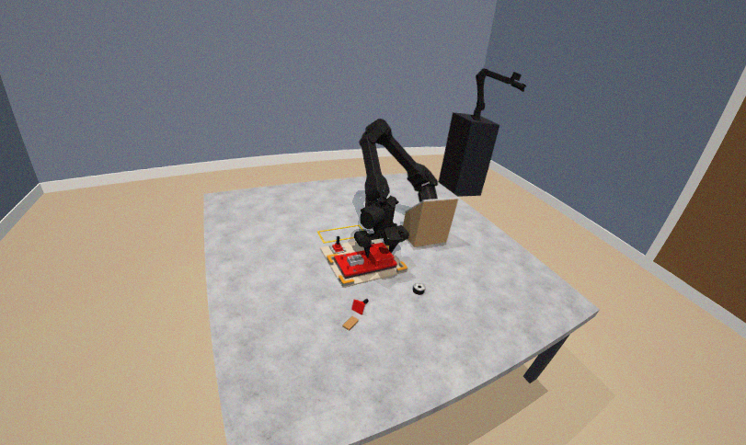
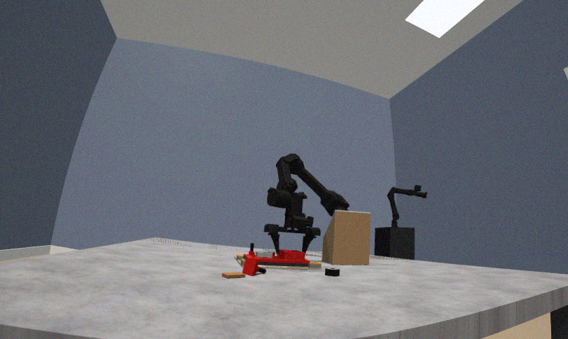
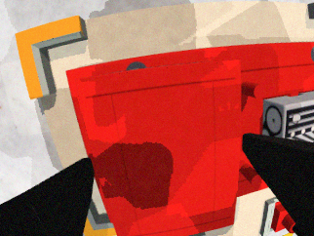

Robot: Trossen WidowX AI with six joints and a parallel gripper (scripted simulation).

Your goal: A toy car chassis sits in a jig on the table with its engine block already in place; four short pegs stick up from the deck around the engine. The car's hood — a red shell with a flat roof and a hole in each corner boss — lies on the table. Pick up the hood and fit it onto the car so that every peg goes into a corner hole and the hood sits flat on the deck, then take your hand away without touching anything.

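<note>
The grey engine block is 90 mm ahead of my gripper tip, 20 mm to the left of it and 10 mm below it. Also, from my gripper tip: black wheel 170 mm to the left, 90 mm behind, 30 mm below; tan block 270 mm to the left, 170 mm ahead, 30 mm below; red hood 10 mm above.
</note>
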